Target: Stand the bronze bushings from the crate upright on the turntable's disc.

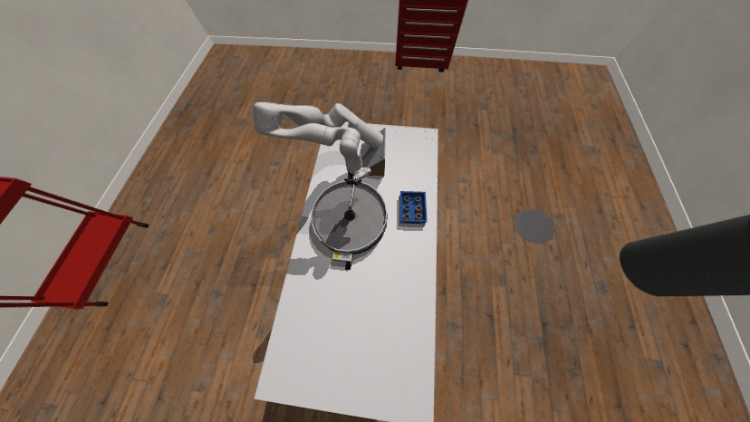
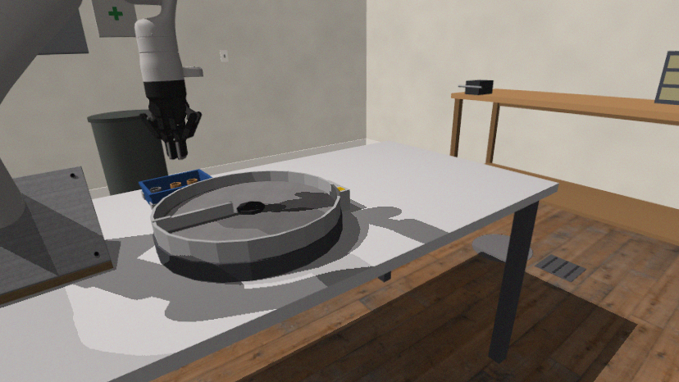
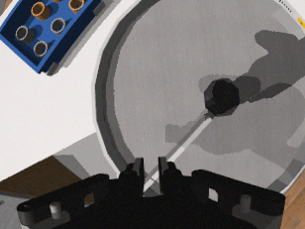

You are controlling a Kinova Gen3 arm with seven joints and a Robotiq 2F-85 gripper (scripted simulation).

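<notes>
Now: hand 310 mm to the right of the blue crate, 190 mm above it and 80 mm short of it. Round my hand: grey turntable: 160 mm below, 120 mm ahead, 60 mm to the right.
</notes>
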